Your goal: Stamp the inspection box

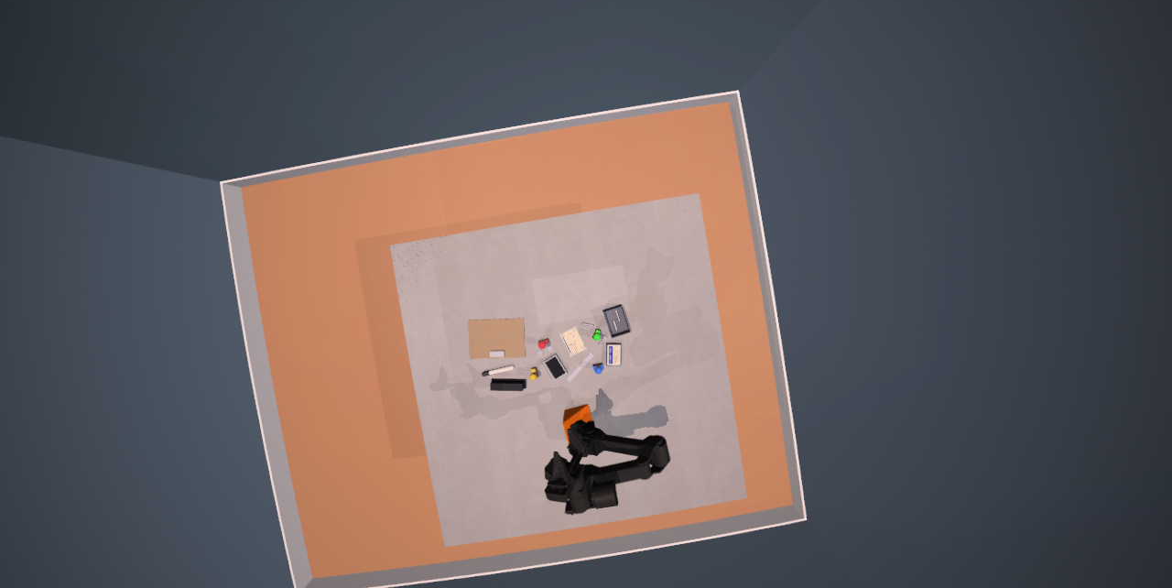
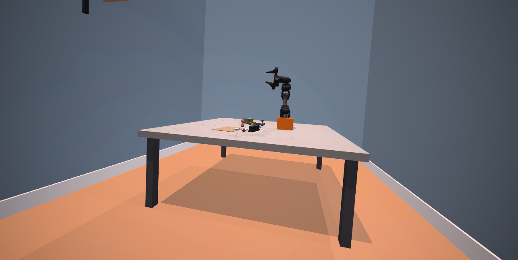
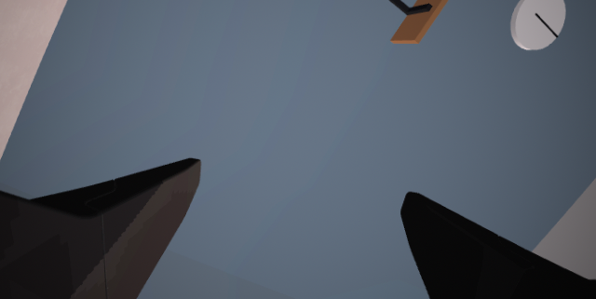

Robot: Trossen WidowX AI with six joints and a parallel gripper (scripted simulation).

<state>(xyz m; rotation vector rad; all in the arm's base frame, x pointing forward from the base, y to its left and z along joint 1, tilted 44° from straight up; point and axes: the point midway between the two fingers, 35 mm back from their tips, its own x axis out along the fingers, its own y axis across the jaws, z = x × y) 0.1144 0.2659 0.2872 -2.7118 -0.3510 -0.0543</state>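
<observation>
The pass stamp lies 16 cm ahead of my gripper tip, 13 cm to the right of it and 43 cm below it. Round my gripper tip: yellow stamp (4 cm ahead, 14 cm to the left, 43 cm below); then blue stamp (3 cm ahead, 12 cm to the right, 43 cm below); then ink pad (5 cm ahead, 6 cm to the left, 44 cm below).
</observation>
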